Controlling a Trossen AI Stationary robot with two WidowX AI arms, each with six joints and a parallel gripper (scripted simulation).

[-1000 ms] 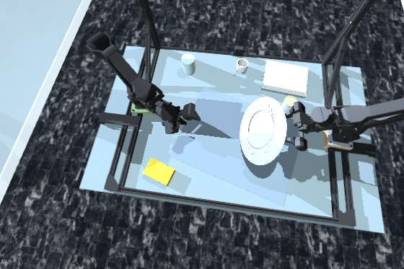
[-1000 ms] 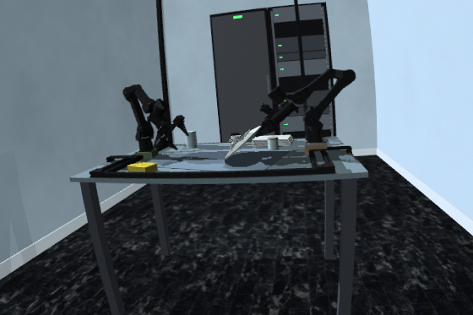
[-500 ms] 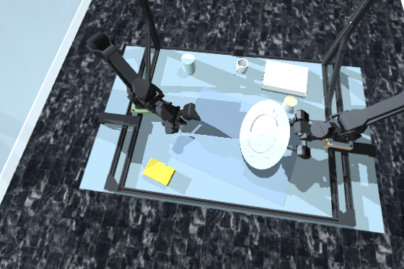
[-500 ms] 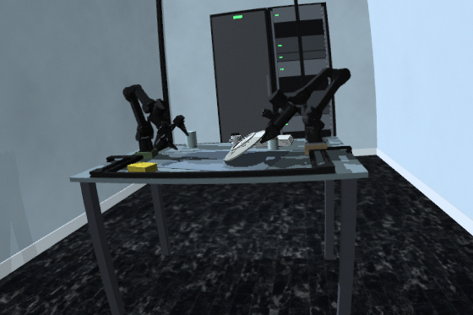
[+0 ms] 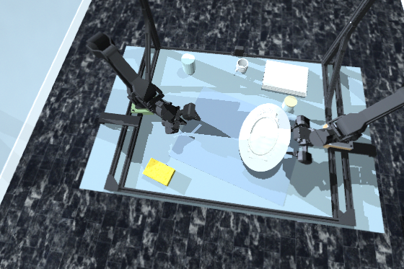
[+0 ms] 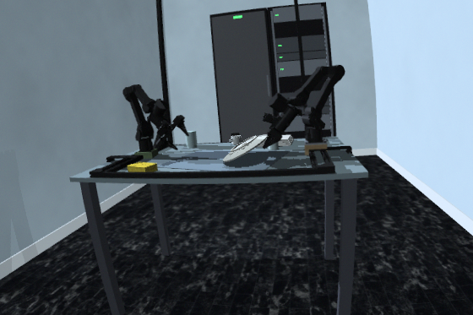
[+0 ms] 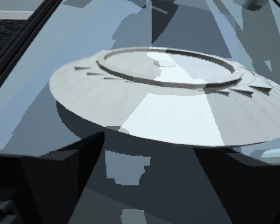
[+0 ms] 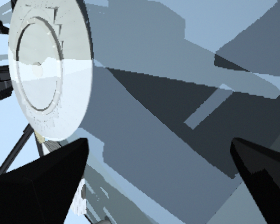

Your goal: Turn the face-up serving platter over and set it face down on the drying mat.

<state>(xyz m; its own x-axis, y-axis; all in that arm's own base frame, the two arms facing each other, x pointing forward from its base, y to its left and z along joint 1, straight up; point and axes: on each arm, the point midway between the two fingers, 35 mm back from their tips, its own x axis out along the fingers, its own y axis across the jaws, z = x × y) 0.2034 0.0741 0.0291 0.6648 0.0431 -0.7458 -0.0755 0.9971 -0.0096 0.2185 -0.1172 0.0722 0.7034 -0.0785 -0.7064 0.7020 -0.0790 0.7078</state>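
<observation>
Right now my left hand is 1 cm past the white oval serving platter, 12 cm to the left of it and 2 cm above it. Round my left hand: white folded stack 34 cm behind, 3 cm to the right, 6 cm below; blue drying mat 1 cm ahead, 21 cm to the right, 8 cm below; white mug 36 cm behind, 25 cm to the right, 6 cm below.
</observation>
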